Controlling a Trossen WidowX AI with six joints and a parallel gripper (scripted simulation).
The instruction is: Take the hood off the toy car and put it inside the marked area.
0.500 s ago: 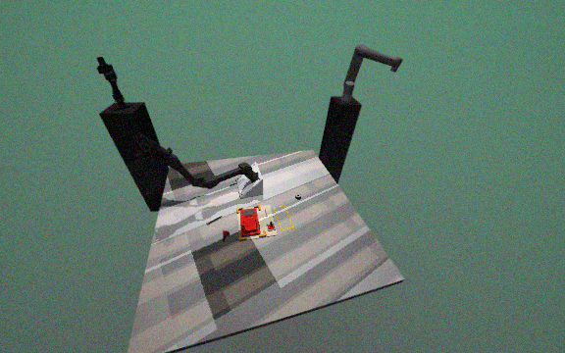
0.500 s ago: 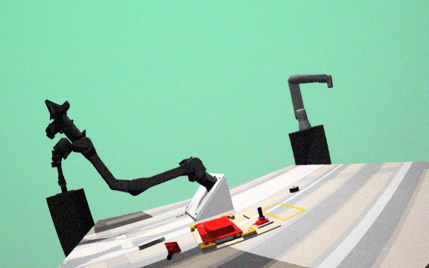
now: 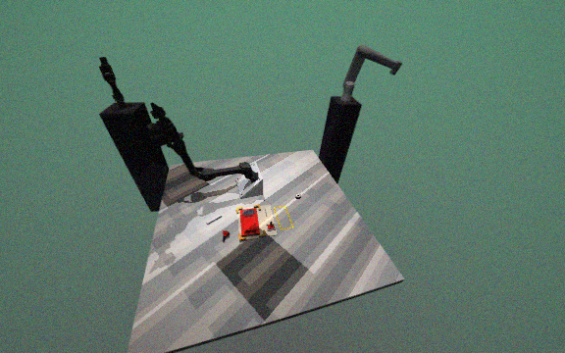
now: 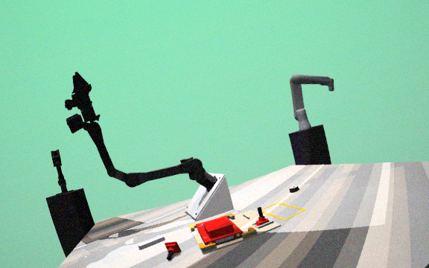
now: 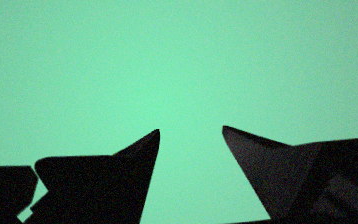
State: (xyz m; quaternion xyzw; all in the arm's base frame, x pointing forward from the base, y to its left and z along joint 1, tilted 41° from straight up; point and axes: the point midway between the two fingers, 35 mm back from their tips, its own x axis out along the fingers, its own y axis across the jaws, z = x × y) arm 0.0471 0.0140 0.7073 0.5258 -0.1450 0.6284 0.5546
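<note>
My gripper tip is now 650 mm above the red hood, 400 mm to the right of it and 200 mm short of it. Also, from my gripper tip: black post (650 mm below, 530 mm to the left, 200 mm ahead).
</note>
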